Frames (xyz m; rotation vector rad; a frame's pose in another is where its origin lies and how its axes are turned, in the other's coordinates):
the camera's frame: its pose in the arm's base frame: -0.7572 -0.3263 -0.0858 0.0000 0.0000 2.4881
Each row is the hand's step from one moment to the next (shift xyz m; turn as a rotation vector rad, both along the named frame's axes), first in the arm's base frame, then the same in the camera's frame.
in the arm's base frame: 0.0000 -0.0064 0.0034 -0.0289 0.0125 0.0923
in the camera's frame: -0.0039 0.0051 0.0034 0.0305 0.0076 0.0923
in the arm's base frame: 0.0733 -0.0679 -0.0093 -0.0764 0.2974 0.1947
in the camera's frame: -0.0995 0.0093 -0.0093 0.2415 -0.1897 0.1947
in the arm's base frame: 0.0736 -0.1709 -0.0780 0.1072 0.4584 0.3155
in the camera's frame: -0.1623 0.0909 -0.0780 0.1936 -0.4291 0.3155
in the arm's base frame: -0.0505 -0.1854 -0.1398 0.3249 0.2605 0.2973
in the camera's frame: -0.0726 0.1779 -0.1398 -0.0996 -0.4044 0.2973
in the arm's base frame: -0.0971 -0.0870 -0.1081 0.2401 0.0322 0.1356
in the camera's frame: 0.0242 0.1281 -0.1081 -0.1711 -0.1715 0.1356
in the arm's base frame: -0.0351 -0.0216 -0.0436 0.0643 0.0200 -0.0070
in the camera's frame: 0.0147 0.0385 -0.0436 -0.0389 -0.0550 -0.0070
